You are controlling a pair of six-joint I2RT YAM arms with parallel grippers.
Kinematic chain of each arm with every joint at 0, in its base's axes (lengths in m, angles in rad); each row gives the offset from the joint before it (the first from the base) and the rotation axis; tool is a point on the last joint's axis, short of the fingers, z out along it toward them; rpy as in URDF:
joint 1: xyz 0 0 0.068 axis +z
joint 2: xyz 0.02 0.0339 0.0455 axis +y
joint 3: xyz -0.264 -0.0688 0 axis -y
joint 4: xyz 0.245 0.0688 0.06 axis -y
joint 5: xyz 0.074 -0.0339 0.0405 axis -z
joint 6: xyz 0.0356 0 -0.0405 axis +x
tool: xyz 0 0 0 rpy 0 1.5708 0
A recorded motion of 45 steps. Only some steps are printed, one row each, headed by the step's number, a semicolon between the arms.
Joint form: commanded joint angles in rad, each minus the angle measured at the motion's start. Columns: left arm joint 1, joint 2, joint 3, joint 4, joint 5, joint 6; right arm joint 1, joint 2, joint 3, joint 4, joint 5, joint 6.
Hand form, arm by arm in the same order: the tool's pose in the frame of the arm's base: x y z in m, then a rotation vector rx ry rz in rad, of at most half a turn. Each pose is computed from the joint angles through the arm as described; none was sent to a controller.
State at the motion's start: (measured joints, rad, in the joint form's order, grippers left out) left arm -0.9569 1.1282 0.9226 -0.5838 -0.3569 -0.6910; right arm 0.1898 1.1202 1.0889 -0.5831 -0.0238 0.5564
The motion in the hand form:
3: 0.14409 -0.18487 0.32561 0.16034 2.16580 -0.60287; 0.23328 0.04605 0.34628 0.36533 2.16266 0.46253
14: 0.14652 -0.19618 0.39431 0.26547 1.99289 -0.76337; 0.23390 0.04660 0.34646 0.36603 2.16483 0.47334
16: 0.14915 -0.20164 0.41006 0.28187 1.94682 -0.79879; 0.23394 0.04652 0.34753 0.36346 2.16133 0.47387
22: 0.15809 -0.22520 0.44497 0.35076 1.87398 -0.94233; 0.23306 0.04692 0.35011 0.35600 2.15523 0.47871
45: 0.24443 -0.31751 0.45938 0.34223 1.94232 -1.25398; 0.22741 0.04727 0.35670 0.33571 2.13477 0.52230
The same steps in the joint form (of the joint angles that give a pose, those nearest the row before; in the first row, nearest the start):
3: 0.0011 -0.0544 0.0639 0.0994 0.0420 0.0558; -0.0008 -0.0173 0.0048 0.0064 -0.0157 -0.0115
14: -0.0060 -0.0077 0.2910 0.1197 0.1239 0.1527; -0.0001 -0.0142 0.0074 0.0063 -0.0231 -0.0066
16: -0.0075 0.0207 0.3514 0.1370 0.1405 0.1704; -0.0006 -0.0143 0.0103 0.0071 -0.0238 -0.0084
22: -0.0163 0.1323 0.5277 0.1627 0.2446 0.1768; 0.0014 -0.0173 0.0164 0.0055 -0.0264 -0.0106
45: 0.0573 0.6193 1.0307 0.1674 0.5283 0.0015; 0.0027 -0.0399 0.0212 0.0063 -0.0575 -0.0063

